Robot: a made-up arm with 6 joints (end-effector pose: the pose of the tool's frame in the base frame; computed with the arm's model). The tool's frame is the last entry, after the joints. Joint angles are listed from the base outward.
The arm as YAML. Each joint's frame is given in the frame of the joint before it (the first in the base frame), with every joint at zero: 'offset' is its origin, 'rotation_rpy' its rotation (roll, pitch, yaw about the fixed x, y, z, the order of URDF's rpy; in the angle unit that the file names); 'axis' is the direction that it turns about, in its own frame. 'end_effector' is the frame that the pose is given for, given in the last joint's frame.
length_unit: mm
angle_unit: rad
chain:
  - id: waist
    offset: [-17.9, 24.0, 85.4]
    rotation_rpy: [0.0, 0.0, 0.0]
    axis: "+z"
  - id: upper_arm
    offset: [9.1, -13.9, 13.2]
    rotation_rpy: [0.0, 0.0, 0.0]
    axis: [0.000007, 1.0, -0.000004]
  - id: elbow
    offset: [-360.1, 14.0, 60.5]
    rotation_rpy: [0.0, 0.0, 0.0]
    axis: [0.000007, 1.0, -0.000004]
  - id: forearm
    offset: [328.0, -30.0, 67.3]
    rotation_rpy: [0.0, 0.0, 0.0]
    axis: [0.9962, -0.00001, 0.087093]
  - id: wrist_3
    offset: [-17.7, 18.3, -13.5]
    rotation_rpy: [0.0, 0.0, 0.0]
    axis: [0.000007, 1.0, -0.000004]
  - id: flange
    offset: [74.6, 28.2, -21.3]
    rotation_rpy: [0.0, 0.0, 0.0]
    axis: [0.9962, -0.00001, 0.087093]
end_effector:
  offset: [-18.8, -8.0, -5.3]
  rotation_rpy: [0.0, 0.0, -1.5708]
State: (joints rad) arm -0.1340 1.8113 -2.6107 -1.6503 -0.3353 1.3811
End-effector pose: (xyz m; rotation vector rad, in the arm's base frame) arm 0.3675 -0.0908 0.7205 0.2474 -0.9546 -1.4033
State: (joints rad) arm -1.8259 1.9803 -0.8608 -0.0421 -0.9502 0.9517
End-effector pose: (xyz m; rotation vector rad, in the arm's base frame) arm -0.1142 -0.4058 0.1075 -1.3445 -0.0766 2.6215
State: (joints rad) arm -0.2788 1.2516 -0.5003 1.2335 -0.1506 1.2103
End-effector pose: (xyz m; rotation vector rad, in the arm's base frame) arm 0.2668 -0.0331 0.2851 -2.1407 -1.8297 1.3653
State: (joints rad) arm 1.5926 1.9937 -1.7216 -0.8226 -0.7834 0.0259
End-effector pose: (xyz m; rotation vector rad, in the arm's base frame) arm -0.0294 0.6057 0.3457 0.4839 -0.7227 0.3826
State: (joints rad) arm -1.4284 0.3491 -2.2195 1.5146 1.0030 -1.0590
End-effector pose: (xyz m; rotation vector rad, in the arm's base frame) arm -0.0480 0.5239 0.5503 -0.6092 -1.5476 -1.4445
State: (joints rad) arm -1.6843 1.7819 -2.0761 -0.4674 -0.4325 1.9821
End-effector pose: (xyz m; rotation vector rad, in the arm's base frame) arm -0.0655 -0.4679 0.5750 1.5694 -0.5543 -1.8739
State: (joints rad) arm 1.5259 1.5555 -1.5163 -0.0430 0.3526 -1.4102
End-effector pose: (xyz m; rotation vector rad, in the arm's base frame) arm -0.0086 0.4450 0.4640 -0.3631 -1.4432 0.1096
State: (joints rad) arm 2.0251 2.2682 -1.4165 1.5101 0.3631 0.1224
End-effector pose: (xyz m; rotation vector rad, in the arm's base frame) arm -0.3076 0.5412 0.1452 -1.3026 1.4190 -0.0014
